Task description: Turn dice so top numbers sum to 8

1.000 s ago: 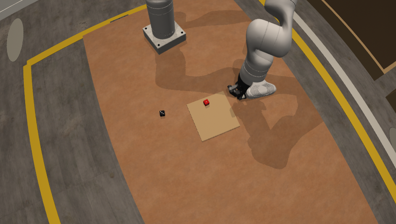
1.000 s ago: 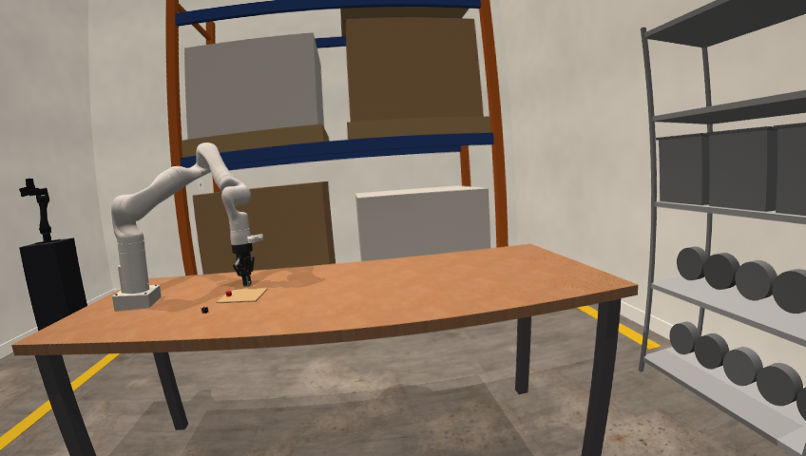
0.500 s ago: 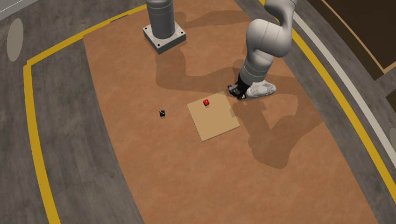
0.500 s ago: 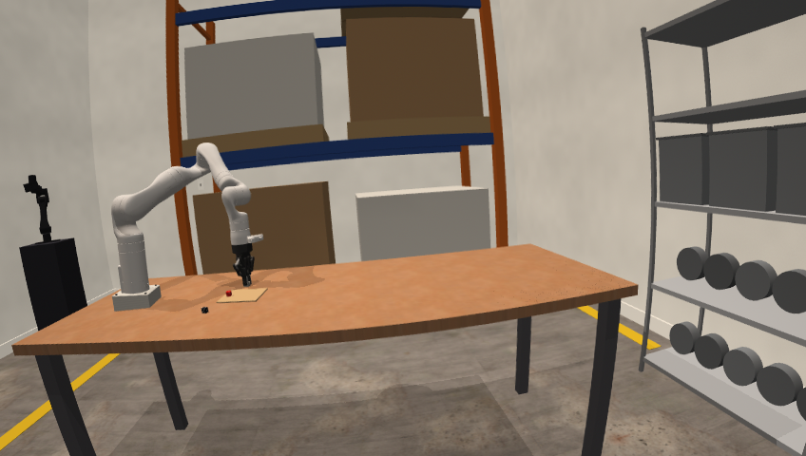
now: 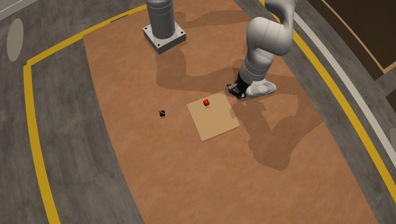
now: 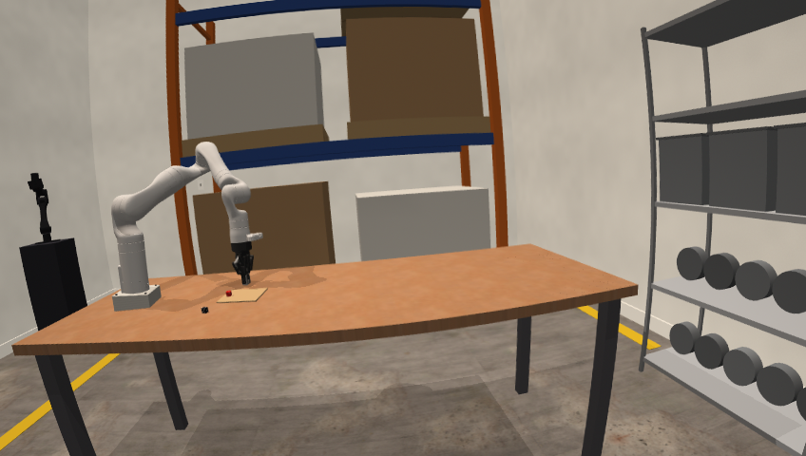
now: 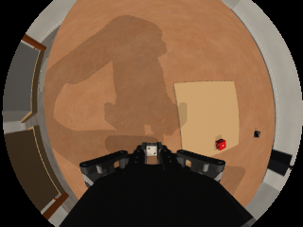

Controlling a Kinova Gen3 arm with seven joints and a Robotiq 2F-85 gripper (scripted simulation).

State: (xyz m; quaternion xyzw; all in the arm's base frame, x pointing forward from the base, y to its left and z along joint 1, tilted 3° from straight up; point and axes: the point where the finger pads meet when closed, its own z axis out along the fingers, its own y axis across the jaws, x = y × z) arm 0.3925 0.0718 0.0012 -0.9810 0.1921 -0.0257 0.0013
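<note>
The tan mat lies 120 mm to the right of my hand and 30 mm below it. The rest, counted from my hand: black die: 260 mm to the right, 110 mm behind, 20 mm below; red die: 120 mm to the right, 50 mm behind, 20 mm below; white die: 10 mm below.
</note>
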